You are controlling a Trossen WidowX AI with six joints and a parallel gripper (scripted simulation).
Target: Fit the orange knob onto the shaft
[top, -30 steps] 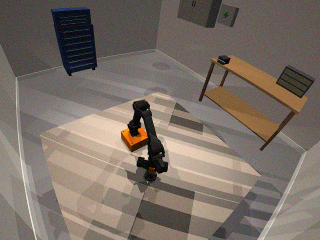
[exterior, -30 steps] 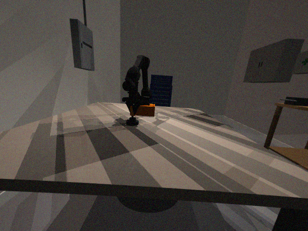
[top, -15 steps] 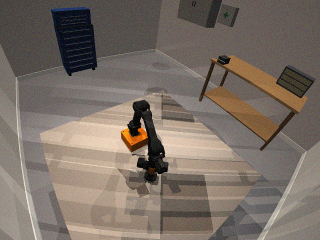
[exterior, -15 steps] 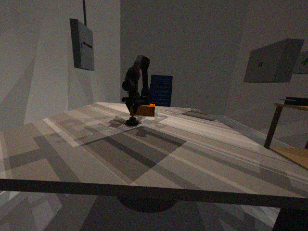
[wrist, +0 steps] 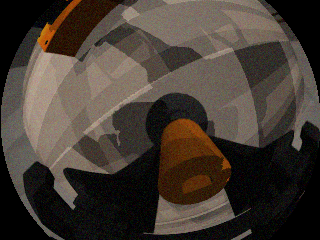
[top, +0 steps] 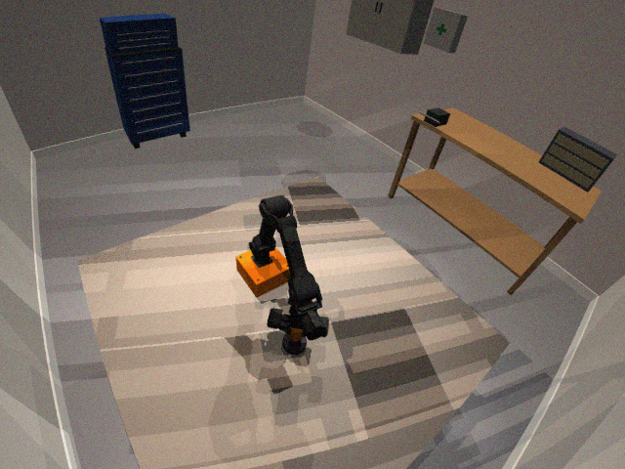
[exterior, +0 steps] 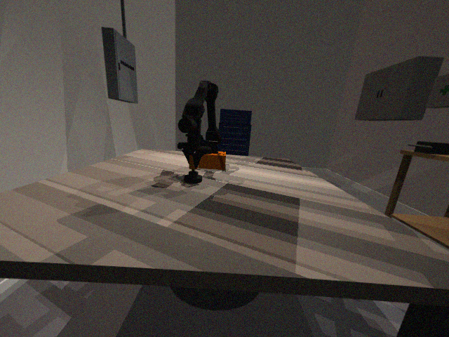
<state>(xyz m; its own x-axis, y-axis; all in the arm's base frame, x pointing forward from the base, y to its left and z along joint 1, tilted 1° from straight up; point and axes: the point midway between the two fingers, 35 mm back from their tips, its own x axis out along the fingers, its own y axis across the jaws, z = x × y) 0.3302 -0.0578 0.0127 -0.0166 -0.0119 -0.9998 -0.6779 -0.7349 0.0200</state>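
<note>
The knob lies 20 mm above my gripper tip. Round my gripper tip: dark round pedestal: 40 mm below.
</note>
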